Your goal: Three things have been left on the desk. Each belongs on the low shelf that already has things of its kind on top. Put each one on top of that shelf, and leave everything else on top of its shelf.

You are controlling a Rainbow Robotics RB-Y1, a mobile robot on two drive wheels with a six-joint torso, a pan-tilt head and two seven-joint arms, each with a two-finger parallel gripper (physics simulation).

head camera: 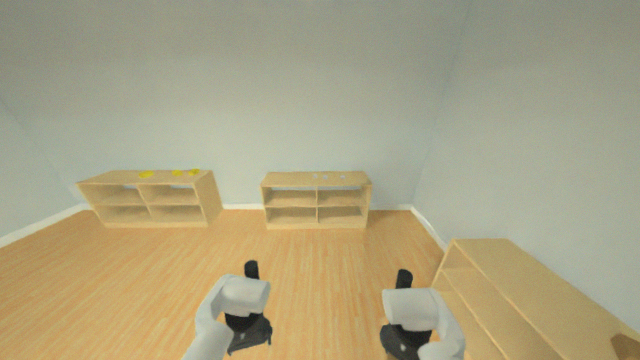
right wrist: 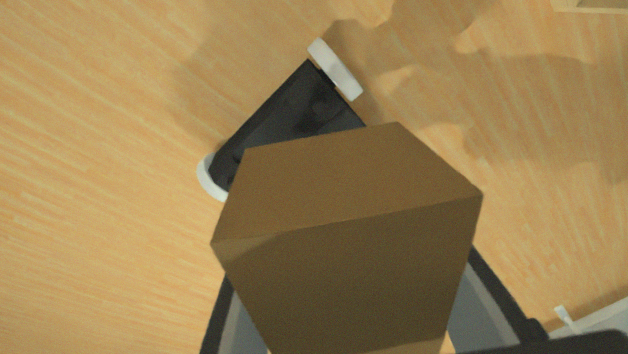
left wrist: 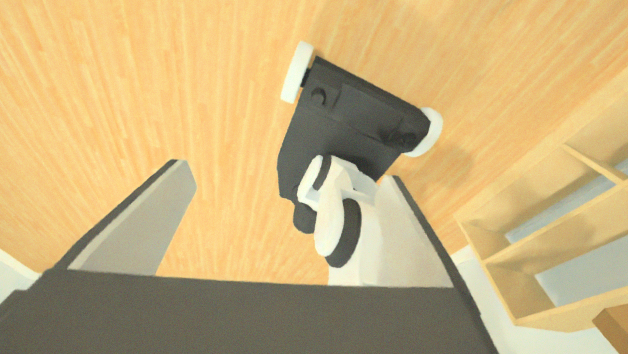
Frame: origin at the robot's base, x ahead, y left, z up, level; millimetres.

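Where they show: left gripper, fingertip midpoint: (head camera: 251, 346) (left wrist: 287, 180); right gripper, fingertip midpoint: (right wrist: 337, 218).
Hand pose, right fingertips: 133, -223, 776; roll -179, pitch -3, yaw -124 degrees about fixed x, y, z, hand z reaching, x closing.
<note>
Things, the pixels of their top centre, and the offset from my right fingertips, as dx, dy, dz. "spot": a spot on its surface instead. Level surfaces: height alone.
- brown block, top centre: (right wrist: 362, 341) -5, +5, +47
- low shelf, surface height: dz -165
- brown thing, surface spot: (head camera: 626, 346) spot: +164, -841, -117
- wood floor, surface height: dz -776
My right gripper (head camera: 406, 345) (right wrist: 350, 260) is shut on a brown block (right wrist: 340, 240) with flat faces, which fills the lower middle of the right wrist view. My left gripper (head camera: 250, 348) (left wrist: 287, 180) is open and empty. In the head view, a low shelf (head camera: 287, 179) at the middle back bears small whitish things (head camera: 325, 177). A low shelf (head camera: 115, 176) at the back left bears yellow things (head camera: 146, 174). A third low shelf (head camera: 550, 285) runs along the right side, with part of a brown thing (head camera: 626, 346) on its top at the frame's corner. The desk does not show.
The wood floor (head camera: 320, 270) lies between me and the back shelves. A wall (head camera: 540, 150) stands behind the right shelf. In the left wrist view, a shelf (left wrist: 545, 230) shows at the right, beside my wheeled base (left wrist: 345, 120). The base (right wrist: 290, 110) also shows in the right wrist view.
</note>
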